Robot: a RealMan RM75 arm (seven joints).
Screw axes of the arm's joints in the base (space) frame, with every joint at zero. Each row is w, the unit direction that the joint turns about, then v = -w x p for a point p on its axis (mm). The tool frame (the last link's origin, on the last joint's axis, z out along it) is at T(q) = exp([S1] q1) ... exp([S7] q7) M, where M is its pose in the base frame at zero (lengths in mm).
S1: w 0 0 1 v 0 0 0
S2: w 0 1 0 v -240.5 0 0
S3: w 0 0 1 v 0 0 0
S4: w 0 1 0 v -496.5 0 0
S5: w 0 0 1 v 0 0 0
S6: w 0 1 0 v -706.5 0 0
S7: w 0 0 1 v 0 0 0
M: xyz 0 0 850.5 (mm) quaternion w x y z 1 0 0 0
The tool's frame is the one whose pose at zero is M.
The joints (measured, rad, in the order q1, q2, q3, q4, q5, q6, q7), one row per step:
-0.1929, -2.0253, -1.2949, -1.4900, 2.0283, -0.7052, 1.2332
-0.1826, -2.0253, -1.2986, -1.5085, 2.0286, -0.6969, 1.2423
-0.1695, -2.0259, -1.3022, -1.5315, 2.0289, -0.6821, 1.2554
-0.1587, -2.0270, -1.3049, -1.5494, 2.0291, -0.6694, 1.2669
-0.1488, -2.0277, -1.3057, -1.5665, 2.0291, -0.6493, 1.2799
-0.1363, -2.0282, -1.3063, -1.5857, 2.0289, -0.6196, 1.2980
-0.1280, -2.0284, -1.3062, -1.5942, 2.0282, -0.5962, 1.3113
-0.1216, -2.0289, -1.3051, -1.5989, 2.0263, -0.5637, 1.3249
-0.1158, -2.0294, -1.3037, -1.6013, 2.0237, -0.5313, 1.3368
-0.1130, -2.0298, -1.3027, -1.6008, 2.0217, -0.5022, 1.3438
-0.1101, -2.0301, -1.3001, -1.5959, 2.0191, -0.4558, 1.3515
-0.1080, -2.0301, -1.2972, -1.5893, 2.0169, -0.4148, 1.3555
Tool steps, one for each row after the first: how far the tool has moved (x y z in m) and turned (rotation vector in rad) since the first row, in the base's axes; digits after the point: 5 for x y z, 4 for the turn. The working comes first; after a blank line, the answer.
Tool pose at each row, in the base's axes (x y z in m, rotation vector in rad; the steps are taken from these numbers as rounded here):
-0.15923, 0.31695, -0.05082, -2.5708, -0.1182, -0.2124
-0.15709, 0.31709, -0.04693, -2.5525, -0.1020, -0.2218
-0.15417, 0.31743, -0.04199, -2.5259, -0.0799, -0.2341
-0.15188, 0.31762, -0.03811, -2.5038, -0.0623, -0.2435
-0.14925, 0.31838, -0.03398, -2.4761, -0.0418, -0.2534
-0.14661, 0.31963, -0.02855, -2.4375, -0.0167, -0.2633
-0.14598, 0.32071, -0.02518, -2.4100, -0.0032, -0.2669
-0.14541, 0.32275, -0.02167, -2.3759, 0.0082, -0.2717
-0.14532, 0.32474, -0.01846, -2.3432, 0.0153, -0.2757
-0.14539, 0.32689, -0.01579, -2.3148, 0.0177, -0.2794
-0.14635, 0.33031, -0.01220, -2.2724, 0.0166, -0.2829
-0.14785, 0.33320, -0.00934, -2.2366, 0.0114, -0.2850

0.00214, 0.00014, 0.00389, 0.0194, -0.0038, -0.0117
0.00506, 0.00048, 0.00883, 0.0473, -0.0087, -0.0277
0.00735, 0.00067, 0.01271, 0.0703, -0.0125, -0.0404
0.00998, 0.00143, 0.01684, 0.0989, -0.0162, -0.0551
0.01262, 0.00268, 0.02227, 0.1386, -0.0193, -0.0725
0.01325, 0.00376, 0.02564, 0.1666, -0.0199, -0.0811
0.01382, 0.00580, 0.02915, 0.2010, -0.0222, -0.0881
0.01391, 0.00779, 0.03236, 0.2337, -0.0248, -0.0919
0.01384, 0.00994, 0.03503, 0.2619, -0.0281, -0.0924
0.01288, 0.01336, 0.03862, 0.3038, -0.0326, -0.0893
0.01138, 0.01625, 0.04148, 0.3389, -0.0367, -0.0832

